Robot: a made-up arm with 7 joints.
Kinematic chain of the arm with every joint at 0, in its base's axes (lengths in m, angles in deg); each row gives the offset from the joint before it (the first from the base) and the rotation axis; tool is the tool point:
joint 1: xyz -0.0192 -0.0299 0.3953 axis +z
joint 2: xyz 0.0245 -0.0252 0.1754 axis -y
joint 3: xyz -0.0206 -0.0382 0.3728 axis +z
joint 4: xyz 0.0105 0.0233 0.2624 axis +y
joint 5: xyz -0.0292 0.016 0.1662 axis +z
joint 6: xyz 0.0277 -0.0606 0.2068 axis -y
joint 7: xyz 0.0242 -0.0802 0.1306 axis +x
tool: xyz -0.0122 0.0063 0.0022
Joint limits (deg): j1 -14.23..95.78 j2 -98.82..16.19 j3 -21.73..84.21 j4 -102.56..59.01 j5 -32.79..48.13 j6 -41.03..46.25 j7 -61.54..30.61
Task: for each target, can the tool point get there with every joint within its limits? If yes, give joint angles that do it. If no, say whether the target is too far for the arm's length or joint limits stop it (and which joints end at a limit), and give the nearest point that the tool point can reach.
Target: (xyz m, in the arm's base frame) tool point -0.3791 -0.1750 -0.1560
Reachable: no: joint limits stop it (at a limit: joint 1, joint 2, joint 4, joint 5, joint 6, joint 7) | nearest point -0.2708 0.6433 0.0544 | short by 0.852 m
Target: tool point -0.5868 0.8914 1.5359
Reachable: no: too far | nearest point -0.3456 0.7040 1.3216 | short by 0.373 m
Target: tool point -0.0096 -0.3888 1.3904
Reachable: yes | joints 66.61 -11.31 0.05 -82.50 7.65 -2.94 -18.83
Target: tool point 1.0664 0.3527 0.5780
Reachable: yes | joints 32.26 -88.74 72.20 -15.82 -2.46 24.46 -40.60
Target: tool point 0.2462 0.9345 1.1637
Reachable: yes | joints 86.26 -61.94 30.53 -7.89 -15.02 15.38 -43.67
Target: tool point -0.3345 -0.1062 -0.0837
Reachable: no: joint limits stop it (at a limit: joint 1, joint 2, joint 4, joint 5, joint 6, joint 7) | nearest point -0.2685 0.6433 0.0532 | short by 0.765 m
